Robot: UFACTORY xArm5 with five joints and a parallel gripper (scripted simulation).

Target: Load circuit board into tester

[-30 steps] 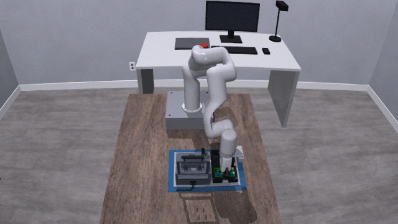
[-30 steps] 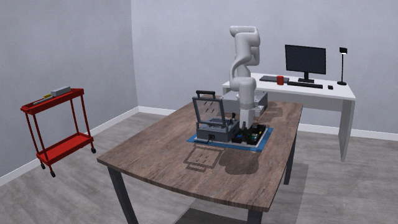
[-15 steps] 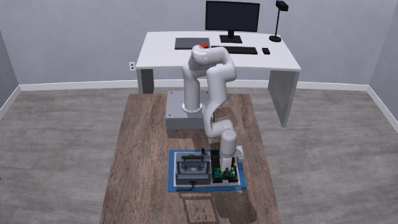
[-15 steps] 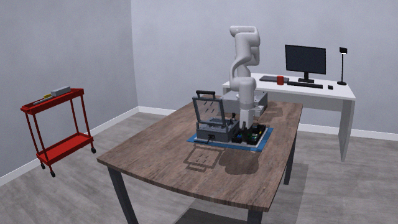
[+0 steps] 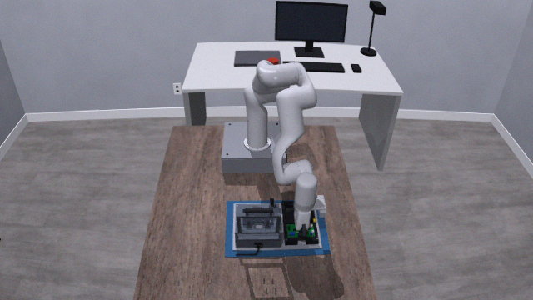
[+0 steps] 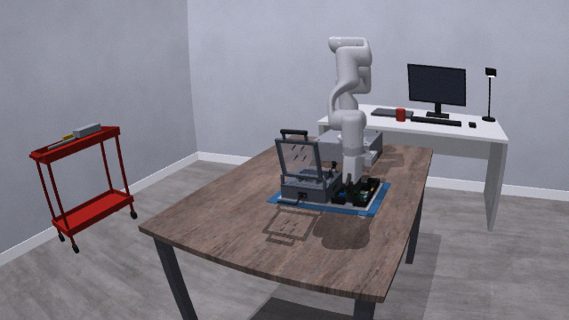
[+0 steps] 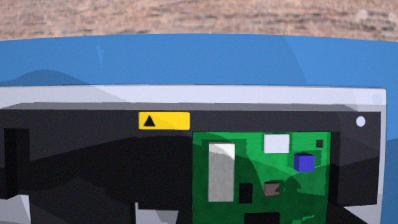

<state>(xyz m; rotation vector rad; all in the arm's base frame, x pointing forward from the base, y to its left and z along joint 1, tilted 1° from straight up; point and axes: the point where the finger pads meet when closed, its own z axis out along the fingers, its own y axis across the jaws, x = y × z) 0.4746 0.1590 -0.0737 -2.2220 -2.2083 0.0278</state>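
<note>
Now: hand 13 cm to the left of the grey tester, 9 cm below it and 1 cm past it. The rest, counted from my hand: clear lid (17 cm to the right, 16 cm above, 8 cm ahead); then green circuit board (right at my hand).
</note>
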